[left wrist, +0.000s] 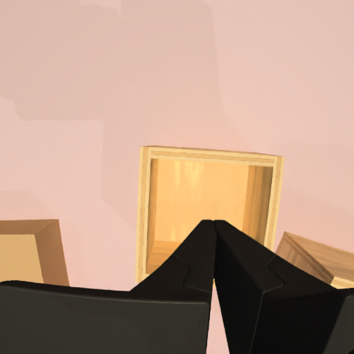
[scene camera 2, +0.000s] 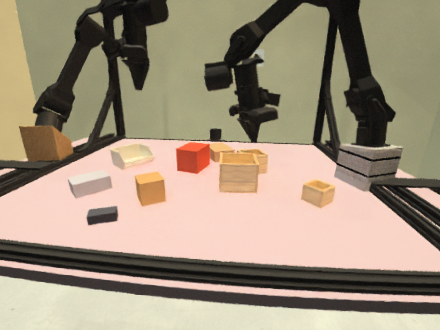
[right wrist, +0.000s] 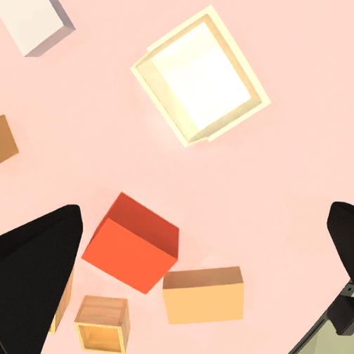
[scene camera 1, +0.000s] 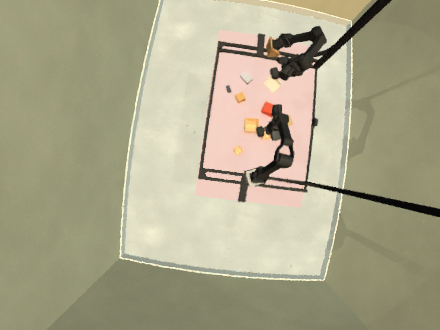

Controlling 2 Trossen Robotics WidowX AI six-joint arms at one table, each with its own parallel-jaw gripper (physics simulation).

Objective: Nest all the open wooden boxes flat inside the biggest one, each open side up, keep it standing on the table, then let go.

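Frame: origin at the left arm's base, x up, y left, z back, level; millimetres.
Seen in the pictures: left gripper, between the fingertips: (scene camera 2: 254,142) (scene camera 1: 268,133); right gripper, between the fingertips: (scene camera 2: 139,90); left arm's base, origin of its link: (scene camera 2: 370,145) (scene camera 1: 255,177); right arm's base, origin of its link: (scene camera 2: 46,133) (scene camera 1: 275,45).
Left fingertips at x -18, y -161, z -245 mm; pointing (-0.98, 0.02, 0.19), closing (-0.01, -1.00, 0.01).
Observation:
Pixels of each thing's top centre, then the offset from my left fingertips to it.
- biggest open wooden box, centre of its top: (scene camera 2: 238,158) (scene camera 1: 252,124) dx -12, dy +87, dz -83 mm
- medium open wooden box, centre of its top: (scene camera 2: 252,152) (scene camera 1: 267,133) dx -28, dy +1, dz -5 mm
- small open wooden box, centre of its top: (scene camera 2: 319,184) (scene camera 1: 238,150) dx -43, dy +212, dz +53 mm
- red cube, centre of its top: (scene camera 2: 193,146) (scene camera 1: 270,108) dx -17, dy -64, dz -161 mm
- tan block, centre of its top: (scene camera 2: 218,146) dx -46, dy -147, dz -57 mm
- cream tray, centre of its top: (scene camera 2: 131,148) (scene camera 1: 273,82) dx -30, dy -143, dz -335 mm
- grey block, centre of its top: (scene camera 2: 88,176) (scene camera 1: 246,76) dx -48, dy +21, dz -422 mm
- orange cube, centre of its top: (scene camera 2: 149,177) (scene camera 1: 240,96) dx -31, dy +104, dz -287 mm
- dark block, centre of its top: (scene camera 2: 102,210) (scene camera 1: 228,88) dx -64, dy +162, dz -373 mm
The biggest open wooden box (scene camera 1: 251,125) (scene camera 2: 239,177) (left wrist: 306,257) (right wrist: 63,307) stands open side up near mid-table. A medium open wooden box (scene camera 1: 266,136) (scene camera 2: 262,162) (left wrist: 195,200) (right wrist: 102,310) stands open side up just behind it in scene camera 2, apart from it. A small open wooden box (scene camera 1: 238,150) (scene camera 2: 318,194) stands open side up to the right in scene camera 2. The left gripper (scene camera 2: 254,140) (left wrist: 214,222) is shut and empty, its tips over the medium box. The right gripper (scene camera 2: 139,88) (right wrist: 209,212) is open and empty, high above the table.
A red cube (scene camera 1: 268,108) (scene camera 2: 193,157) (right wrist: 131,247) and a tan block (scene camera 2: 221,151) (left wrist: 20,257) (right wrist: 204,305) lie near the boxes. A cream tray (scene camera 1: 272,84) (scene camera 2: 132,159), grey block (scene camera 1: 246,77) (scene camera 2: 90,183), orange cube (scene camera 1: 240,97) (scene camera 2: 150,188) and dark block (scene camera 1: 228,89) (scene camera 2: 102,215) lie farther left in scene camera 2.

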